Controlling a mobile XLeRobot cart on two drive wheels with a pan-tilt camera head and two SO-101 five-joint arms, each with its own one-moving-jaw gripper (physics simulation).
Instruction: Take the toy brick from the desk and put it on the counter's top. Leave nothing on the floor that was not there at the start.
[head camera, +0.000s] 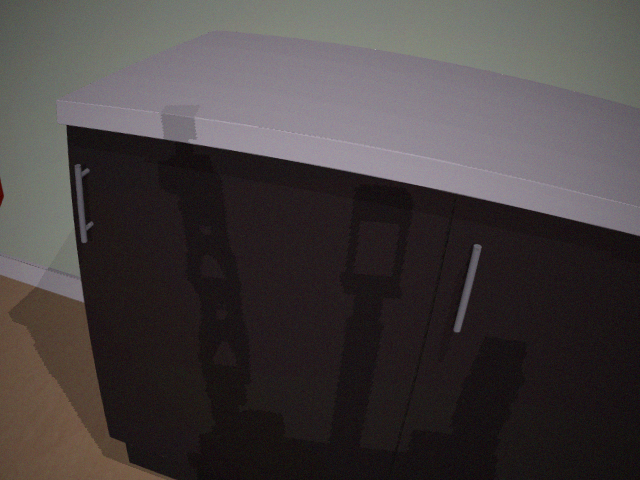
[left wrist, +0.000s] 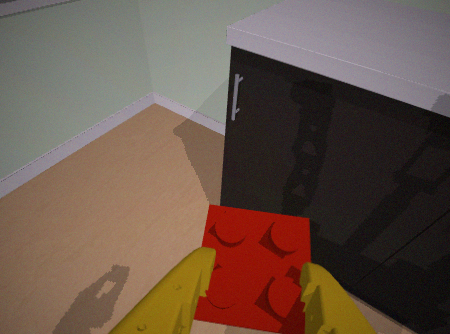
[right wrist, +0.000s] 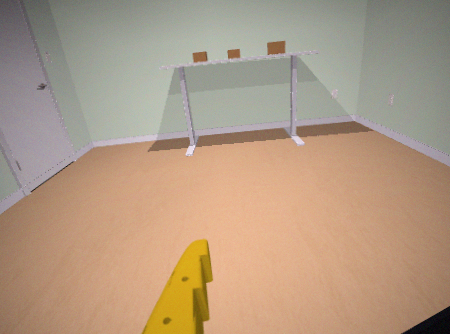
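Note:
The red toy brick (left wrist: 250, 265) (head camera: 1, 192) is between the two yellow jaws of my left gripper (left wrist: 257, 280), which is shut on it. A sliver of the brick shows at the left edge of the head view. The counter has a pale top (head camera: 330, 98) (left wrist: 350, 30) and dark doors. In the left wrist view the brick is drawn below and left of the counter's top, in front of its left end. My right gripper (right wrist: 220, 260) shows one notched jaw, so it is fully open.
In the right wrist view a desk (right wrist: 250, 59) with three brown blocks (right wrist: 200, 56) (right wrist: 234, 53) (right wrist: 276, 47) stands by the far wall, and a door (right wrist: 25, 95) is at the left. Bar handles (head camera: 81, 204) (head camera: 467, 289) stick out from the counter's doors. Walls meet in a corner left of the counter.

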